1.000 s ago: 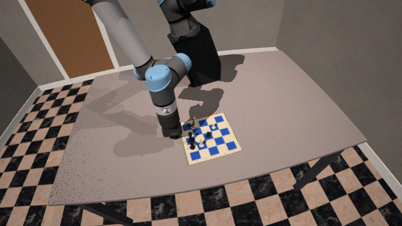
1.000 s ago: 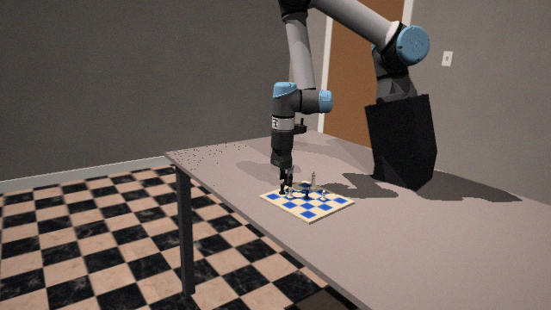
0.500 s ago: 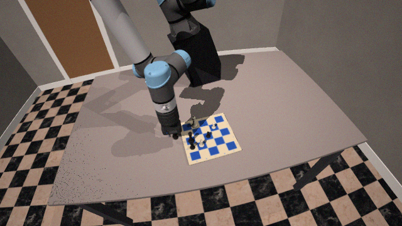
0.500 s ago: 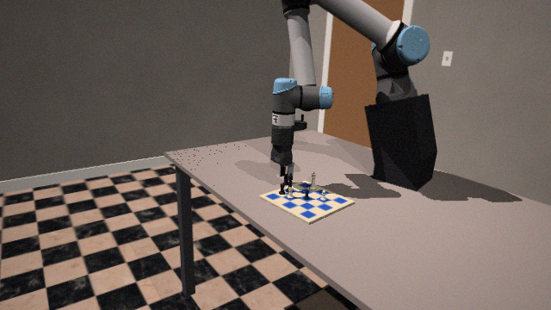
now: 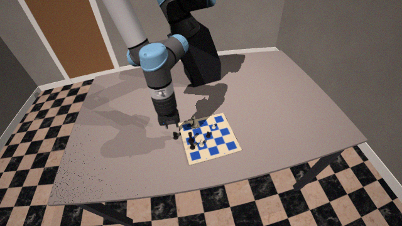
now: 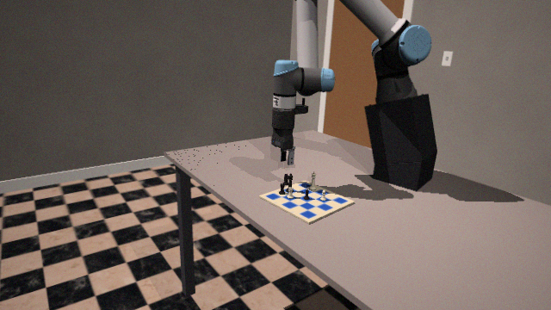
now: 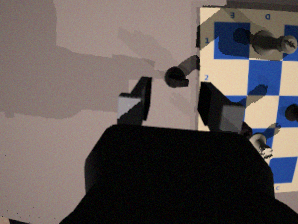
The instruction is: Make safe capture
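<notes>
Now: hand 2 cm short of the tall black piece, 7 cm to the right of it and 6 cm above it. Also, from my hand: blue-and-cream chessboard: 14 cm to the left, 10 cm below; black pawn: 14 cm to the left, 8 cm below; tall white piece: 6 cm behind, 8 cm to the left, 6 cm below.
</notes>
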